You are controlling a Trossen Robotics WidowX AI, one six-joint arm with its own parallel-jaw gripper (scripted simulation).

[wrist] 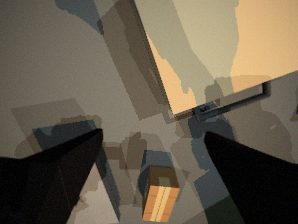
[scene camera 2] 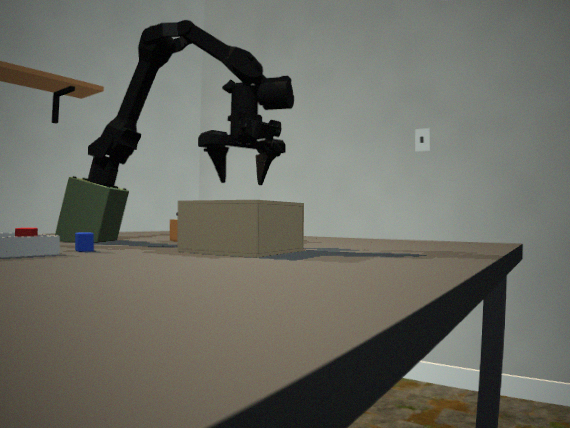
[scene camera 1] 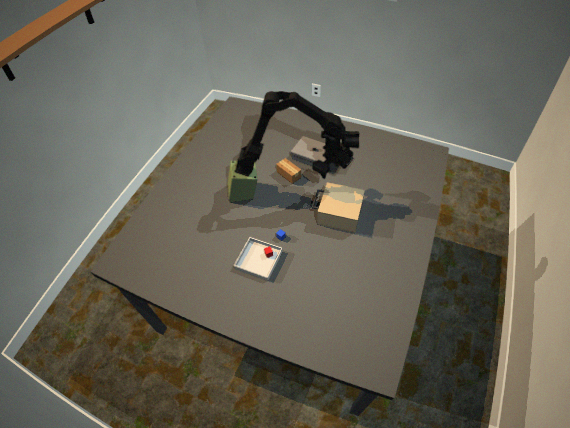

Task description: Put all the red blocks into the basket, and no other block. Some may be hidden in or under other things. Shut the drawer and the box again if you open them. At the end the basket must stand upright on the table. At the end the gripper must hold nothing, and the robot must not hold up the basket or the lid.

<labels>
same spot on tan drawer cabinet: [wrist: 197,58] = [scene camera 1: 336,191]
</labels>
